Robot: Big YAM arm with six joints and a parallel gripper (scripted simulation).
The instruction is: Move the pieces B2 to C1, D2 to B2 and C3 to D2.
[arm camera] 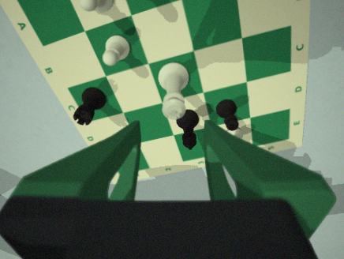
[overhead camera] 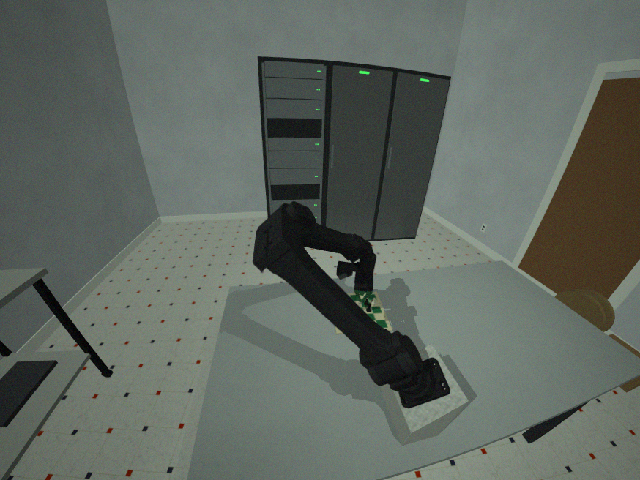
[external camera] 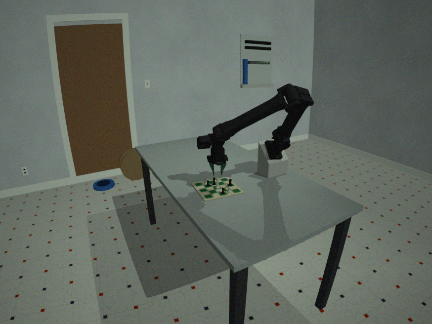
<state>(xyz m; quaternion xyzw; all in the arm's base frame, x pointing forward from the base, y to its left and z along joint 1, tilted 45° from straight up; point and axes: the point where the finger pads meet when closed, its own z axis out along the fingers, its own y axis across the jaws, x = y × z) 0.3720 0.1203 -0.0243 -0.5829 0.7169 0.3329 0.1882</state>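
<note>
Right now my hand is 50 mm above the tall white piece. From my hand the other things lie so: chessboard 80 mm below.
</note>
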